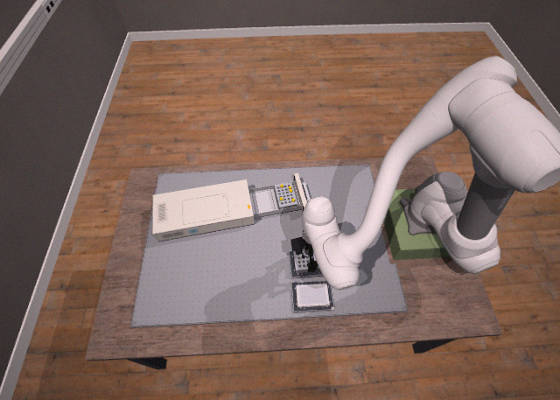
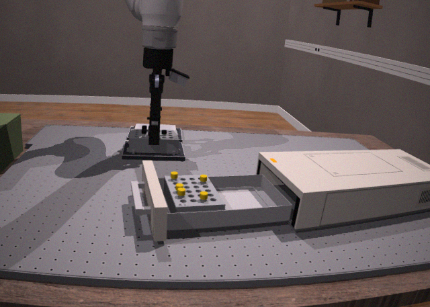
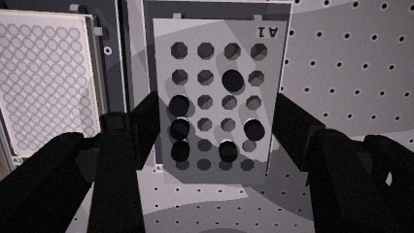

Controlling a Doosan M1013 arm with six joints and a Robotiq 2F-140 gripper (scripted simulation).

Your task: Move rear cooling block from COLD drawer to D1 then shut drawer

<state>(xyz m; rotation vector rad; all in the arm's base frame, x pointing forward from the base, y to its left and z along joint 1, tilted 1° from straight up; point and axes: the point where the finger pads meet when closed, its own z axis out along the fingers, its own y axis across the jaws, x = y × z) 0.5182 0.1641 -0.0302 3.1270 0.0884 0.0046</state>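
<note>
The cooling block is 3 cm below my hand. Round my hand: deck slot D1: 6 cm below; white well plate: 14 cm to the left, 4 cm below; drawer: 32 cm to the right, 12 cm ahead, 2 cm below.
</note>
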